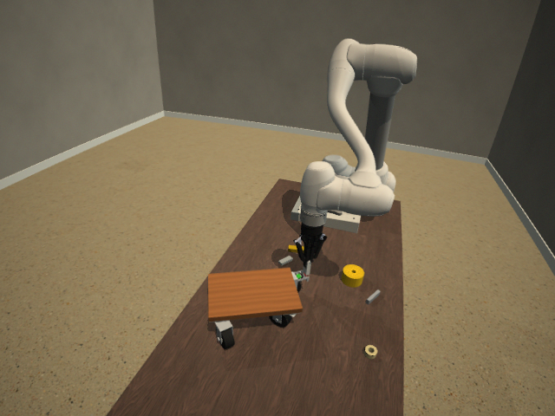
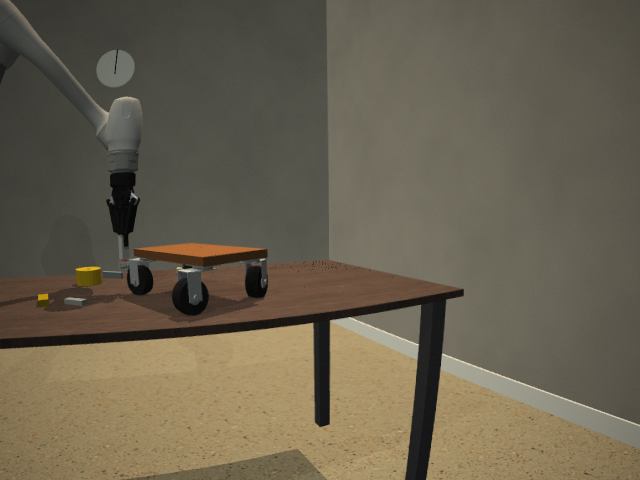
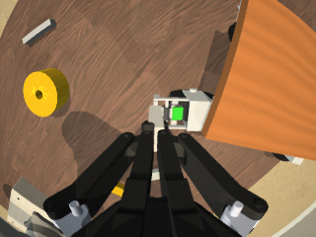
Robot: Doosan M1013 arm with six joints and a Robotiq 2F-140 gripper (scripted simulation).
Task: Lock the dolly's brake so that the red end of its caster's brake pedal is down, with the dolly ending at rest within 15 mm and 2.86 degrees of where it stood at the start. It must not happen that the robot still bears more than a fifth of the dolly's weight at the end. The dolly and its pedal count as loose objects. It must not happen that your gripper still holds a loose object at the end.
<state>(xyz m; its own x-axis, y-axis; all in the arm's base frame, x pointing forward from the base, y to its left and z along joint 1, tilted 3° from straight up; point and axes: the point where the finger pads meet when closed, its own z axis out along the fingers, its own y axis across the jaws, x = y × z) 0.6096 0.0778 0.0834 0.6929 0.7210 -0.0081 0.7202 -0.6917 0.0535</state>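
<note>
Now: hand 10 mm short of the brake pedal, 10 mm to the left of it and 40 mm above it. From my hand the other things lie so: grey block 70 mm behind, 260 mm to the left, 120 mm below; yellow cylinder 140 mm behind, 160 mm to the left, 100 mm below.
</note>
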